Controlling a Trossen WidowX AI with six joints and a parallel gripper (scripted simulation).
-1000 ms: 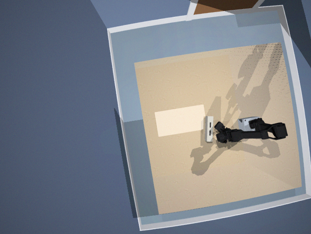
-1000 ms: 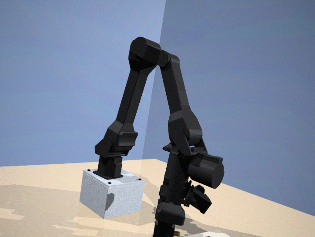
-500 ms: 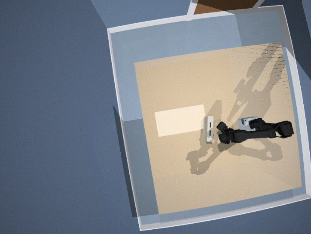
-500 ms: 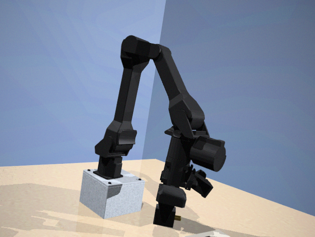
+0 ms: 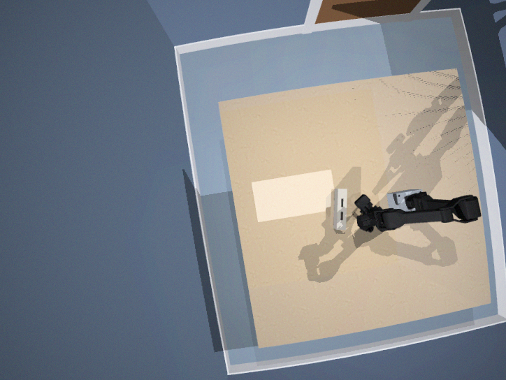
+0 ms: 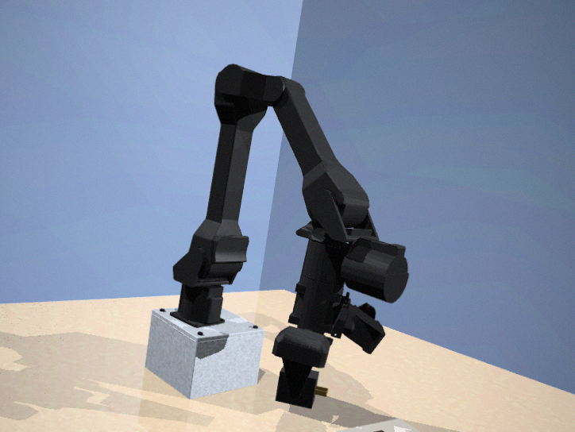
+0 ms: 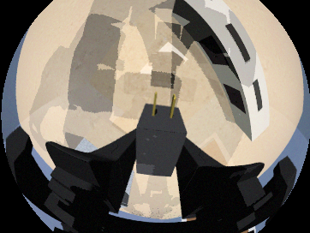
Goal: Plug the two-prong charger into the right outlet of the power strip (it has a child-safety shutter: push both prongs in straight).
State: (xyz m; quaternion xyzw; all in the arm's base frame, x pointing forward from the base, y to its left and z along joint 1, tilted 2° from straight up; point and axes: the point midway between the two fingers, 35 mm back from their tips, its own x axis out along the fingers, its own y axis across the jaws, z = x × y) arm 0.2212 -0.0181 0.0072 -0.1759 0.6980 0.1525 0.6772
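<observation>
The two-prong charger is 10 mm ahead of my gripper tip, 10 mm to the left of it and 10 mm above it.
</observation>
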